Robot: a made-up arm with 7 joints. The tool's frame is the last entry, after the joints. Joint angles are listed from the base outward. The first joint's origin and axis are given. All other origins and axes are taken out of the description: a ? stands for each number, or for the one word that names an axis. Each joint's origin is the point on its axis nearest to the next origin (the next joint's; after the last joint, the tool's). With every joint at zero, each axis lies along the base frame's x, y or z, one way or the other. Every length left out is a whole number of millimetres.
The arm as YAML. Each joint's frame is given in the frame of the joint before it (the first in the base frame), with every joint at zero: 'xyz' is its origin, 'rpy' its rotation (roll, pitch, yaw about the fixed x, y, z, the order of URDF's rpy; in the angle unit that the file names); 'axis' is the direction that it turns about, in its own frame. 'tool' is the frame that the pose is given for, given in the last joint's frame.
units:
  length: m
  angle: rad
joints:
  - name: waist
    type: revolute
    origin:
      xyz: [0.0, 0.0, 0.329]
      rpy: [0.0, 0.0, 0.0]
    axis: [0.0, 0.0, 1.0]
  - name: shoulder
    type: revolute
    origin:
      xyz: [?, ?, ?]
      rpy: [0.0, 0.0, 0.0]
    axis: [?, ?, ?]
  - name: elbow
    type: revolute
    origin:
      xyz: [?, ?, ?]
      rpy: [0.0, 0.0, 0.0]
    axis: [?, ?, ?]
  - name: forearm
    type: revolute
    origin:
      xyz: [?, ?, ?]
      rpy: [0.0, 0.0, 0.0]
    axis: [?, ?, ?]
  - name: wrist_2
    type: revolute
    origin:
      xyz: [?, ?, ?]
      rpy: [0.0, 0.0, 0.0]
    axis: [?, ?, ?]
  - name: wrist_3
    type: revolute
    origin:
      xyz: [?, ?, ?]
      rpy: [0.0, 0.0, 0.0]
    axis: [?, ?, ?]
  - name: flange
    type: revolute
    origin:
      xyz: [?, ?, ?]
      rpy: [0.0, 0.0, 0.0]
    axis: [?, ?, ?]
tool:
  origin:
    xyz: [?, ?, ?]
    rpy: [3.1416, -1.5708, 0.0]
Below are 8 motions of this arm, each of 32 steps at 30 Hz.
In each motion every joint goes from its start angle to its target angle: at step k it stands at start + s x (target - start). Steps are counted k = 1, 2, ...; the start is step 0. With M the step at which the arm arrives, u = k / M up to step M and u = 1 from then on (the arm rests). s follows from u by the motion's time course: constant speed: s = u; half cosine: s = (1 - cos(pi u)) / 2; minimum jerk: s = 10 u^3 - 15 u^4 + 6 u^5.
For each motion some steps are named. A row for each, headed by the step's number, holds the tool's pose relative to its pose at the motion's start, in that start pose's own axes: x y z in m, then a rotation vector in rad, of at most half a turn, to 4 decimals.
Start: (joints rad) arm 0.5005 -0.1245 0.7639 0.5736 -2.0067 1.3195 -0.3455
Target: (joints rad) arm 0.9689 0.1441 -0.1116 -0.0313 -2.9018 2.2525 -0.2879
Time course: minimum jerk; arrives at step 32
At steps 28, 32:
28: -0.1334 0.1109 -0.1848 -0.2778 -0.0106 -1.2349
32: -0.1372 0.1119 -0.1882 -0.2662 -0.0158 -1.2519

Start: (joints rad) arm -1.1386 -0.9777 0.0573 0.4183 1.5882 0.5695 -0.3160
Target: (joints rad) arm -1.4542 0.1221 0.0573 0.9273 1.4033 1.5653 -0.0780
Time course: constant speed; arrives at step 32
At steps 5, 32:
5: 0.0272 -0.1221 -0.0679 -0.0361 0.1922 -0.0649
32: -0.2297 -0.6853 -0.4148 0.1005 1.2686 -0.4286

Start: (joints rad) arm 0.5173 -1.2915 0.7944 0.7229 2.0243 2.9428 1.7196
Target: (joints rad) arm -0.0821 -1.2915 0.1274 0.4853 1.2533 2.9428 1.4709
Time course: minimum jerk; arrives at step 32
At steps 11, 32:
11: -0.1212 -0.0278 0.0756 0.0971 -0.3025 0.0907
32: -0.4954 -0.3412 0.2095 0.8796 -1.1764 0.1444

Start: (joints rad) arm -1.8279 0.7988 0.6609 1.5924 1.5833 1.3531 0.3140
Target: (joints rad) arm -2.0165 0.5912 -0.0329 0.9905 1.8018 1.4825 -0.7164
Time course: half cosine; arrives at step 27
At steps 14, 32:
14: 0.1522 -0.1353 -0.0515 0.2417 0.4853 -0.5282
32: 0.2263 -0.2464 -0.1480 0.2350 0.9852 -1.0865

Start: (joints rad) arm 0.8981 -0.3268 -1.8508 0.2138 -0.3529 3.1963 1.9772
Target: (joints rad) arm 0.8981 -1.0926 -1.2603 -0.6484 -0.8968 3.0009 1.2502
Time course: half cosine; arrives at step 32
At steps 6, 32:
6: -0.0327 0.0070 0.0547 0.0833 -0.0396 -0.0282
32: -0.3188 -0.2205 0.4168 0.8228 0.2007 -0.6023

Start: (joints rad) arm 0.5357 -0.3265 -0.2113 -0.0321 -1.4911 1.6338 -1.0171
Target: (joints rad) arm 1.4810 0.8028 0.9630 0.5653 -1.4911 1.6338 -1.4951
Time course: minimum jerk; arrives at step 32
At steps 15, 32:
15: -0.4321 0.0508 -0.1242 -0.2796 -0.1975 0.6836
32: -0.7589 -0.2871 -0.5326 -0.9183 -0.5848 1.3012

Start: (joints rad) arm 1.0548 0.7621 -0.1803 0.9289 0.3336 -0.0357 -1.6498
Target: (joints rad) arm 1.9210 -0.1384 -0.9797 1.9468 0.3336 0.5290 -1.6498
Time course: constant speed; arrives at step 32
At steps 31, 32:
31: -0.1774 -0.4306 0.8871 1.2249 -0.1922 0.3718
32: -0.1716 -0.4515 0.8924 1.2552 -0.2177 0.3628

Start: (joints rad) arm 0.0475 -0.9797 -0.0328 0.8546 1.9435 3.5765 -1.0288
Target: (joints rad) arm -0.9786 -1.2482 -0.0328 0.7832 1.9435 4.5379 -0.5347
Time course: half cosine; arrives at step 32
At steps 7, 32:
7: -0.0122 -0.0433 0.0548 -0.2060 0.0903 0.0562
32: -0.0809 -0.1713 0.6660 -1.6155 1.0858 0.1122

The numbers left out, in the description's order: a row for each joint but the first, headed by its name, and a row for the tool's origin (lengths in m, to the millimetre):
shoulder: xyz 0.0 -0.086 0.0, axis 0.0 -1.0 0.0
elbow: xyz 0.0 0.0 0.461, axis 0.0 0.0 1.0
forearm: xyz 0.015 0.061 0.0, axis 0.0 1.0 0.0
wrist_2: xyz -0.031 0.0 0.422, axis 0.0 0.0 1.0
wrist_3: xyz 0.0 -0.099 0.0, axis 0.0 -1.0 0.0
flange: xyz 0.017 0.0 0.121, axis 1.0 0.0 0.0
tool: xyz 0.0 0.0 0.0

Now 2 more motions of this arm.
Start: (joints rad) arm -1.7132 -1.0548 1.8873 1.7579 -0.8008 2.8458 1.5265
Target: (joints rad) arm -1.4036 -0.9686 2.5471 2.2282 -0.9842 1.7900 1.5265
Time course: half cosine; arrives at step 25
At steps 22, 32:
22: -0.4211 -0.0242 0.0956 -0.6976 -1.0785 0.4305
32: -0.4352 -0.0331 0.0914 -0.7088 -1.1267 0.4229

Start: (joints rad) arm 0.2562 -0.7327 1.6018 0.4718 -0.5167 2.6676 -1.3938
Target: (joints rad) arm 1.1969 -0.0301 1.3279 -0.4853 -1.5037 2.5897 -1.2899
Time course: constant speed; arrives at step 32
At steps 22, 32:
22: 0.3113 0.1725 0.1238 -0.5034 0.4455 -0.0243
32: 0.3050 0.3460 0.1268 -0.7443 0.3442 -0.1699

